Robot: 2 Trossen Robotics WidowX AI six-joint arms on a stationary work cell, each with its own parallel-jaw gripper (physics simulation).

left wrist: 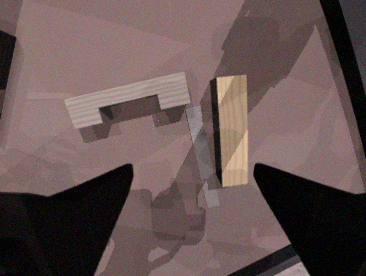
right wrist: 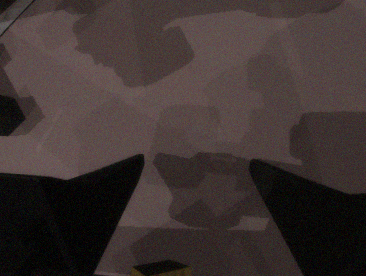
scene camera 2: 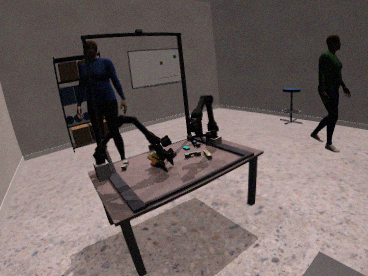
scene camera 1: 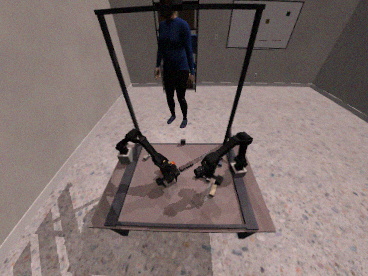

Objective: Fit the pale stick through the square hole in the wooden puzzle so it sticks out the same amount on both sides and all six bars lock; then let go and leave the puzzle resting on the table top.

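Pixels of known places: left gripper, fingertip midpoint: (left wrist: pixel 194 169) (scene camera 2: pixel 200 146) (scene camera 1: pixel 208 180); right gripper, fingertip midpoint: (right wrist: pixel 196 161) (scene camera 2: pixel 170 168) (scene camera 1: pixel 171 184); left arm's base, origin of the base link: (scene camera 2: pixel 213 137) (scene camera 1: pixel 238 167); right arm's base, origin of the base link: (scene camera 2: pixel 100 162) (scene camera 1: pixel 124 151).
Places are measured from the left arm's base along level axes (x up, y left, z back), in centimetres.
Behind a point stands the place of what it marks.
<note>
The pale stick (left wrist: pixel 233 131) {x -3.7, y 11.1, z -24.0 cm} (scene camera 1: pixel 213 190) {x -3.7, y 13.8, z -25.3 cm} (scene camera 2: pixel 207 154) {x -3.9, y 13.4, z -26.5 cm} lies on the table beyond the left fingertips, nearer the right finger in the left wrist view. My left gripper (left wrist: pixel 194 169) {x 2.6, y 8.8, z -28.7 cm} is open above the table, with nothing between its fingers. The wooden puzzle (scene camera 2: pixel 154 159) {x 0.3, y -8.0, z -61.2 cm} sits at the right gripper, with yellow and orange bars showing; a bit of orange-red shows in scene camera 1. A yellow bar end (right wrist: pixel 162 271) {x -3.4, y -4.3, z -56.5 cm} shows at the bottom edge of the right wrist view. My right gripper (right wrist: pixel 196 161) {x -6.3, y 2.7, z -55.9 cm} is open and empty. The puzzle's square hole cannot be made out.
A grey notched wooden piece (left wrist: pixel 132 96) {x -3.7, y 1.2, z -29.6 cm} (scene camera 2: pixel 192 154) {x -5.0, y 1.2, z -30.7 cm} lies beside the stick. A thin grey strip (left wrist: pixel 200 147) {x -6.7, y 11.1, z -28.1 cm} shows between them. A teal piece (scene camera 2: pixel 186 148) {x -5.5, y -13.2, z -22.8 cm} lies behind the notched piece. A small light piece (scene camera 2: pixel 124 165) {x -3.5, y -27.0, z -77.0 cm} lies near the right arm's base. Dark rails edge the table.
</note>
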